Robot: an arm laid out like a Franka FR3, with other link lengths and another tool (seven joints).
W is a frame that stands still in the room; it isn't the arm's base.
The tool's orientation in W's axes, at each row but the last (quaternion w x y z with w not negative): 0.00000 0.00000 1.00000 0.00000; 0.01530 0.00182 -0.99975 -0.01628; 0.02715 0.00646 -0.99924 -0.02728; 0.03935 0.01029 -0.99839 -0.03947; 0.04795 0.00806 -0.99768 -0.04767; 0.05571 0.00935 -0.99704 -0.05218; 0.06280 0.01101 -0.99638 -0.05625
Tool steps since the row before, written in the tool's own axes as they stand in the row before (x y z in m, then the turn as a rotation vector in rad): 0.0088 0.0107 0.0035 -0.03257 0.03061 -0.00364; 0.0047 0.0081 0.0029 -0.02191 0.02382 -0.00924; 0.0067 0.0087 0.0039 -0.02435 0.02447 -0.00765; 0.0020 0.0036 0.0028 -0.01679 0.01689 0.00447; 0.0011 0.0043 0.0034 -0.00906 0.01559 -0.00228; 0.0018 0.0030 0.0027 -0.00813 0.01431 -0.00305; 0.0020 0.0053 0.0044 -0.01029 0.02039 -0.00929
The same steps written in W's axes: -0.0088 0.0107 -0.0035 0.03257 0.03061 0.00364; -0.0048 0.0082 -0.0025 0.02211 0.02360 0.00934; -0.0070 0.0088 -0.0030 0.02445 0.02437 0.00766; -0.0023 0.0038 -0.0023 0.01609 0.01758 -0.00440; -0.0015 0.0046 -0.0029 0.00906 0.01549 0.00289; -0.0021 0.0032 -0.0022 0.00824 0.01411 0.00362; -0.0026 0.0057 -0.0035 0.01108 0.01953 0.01020
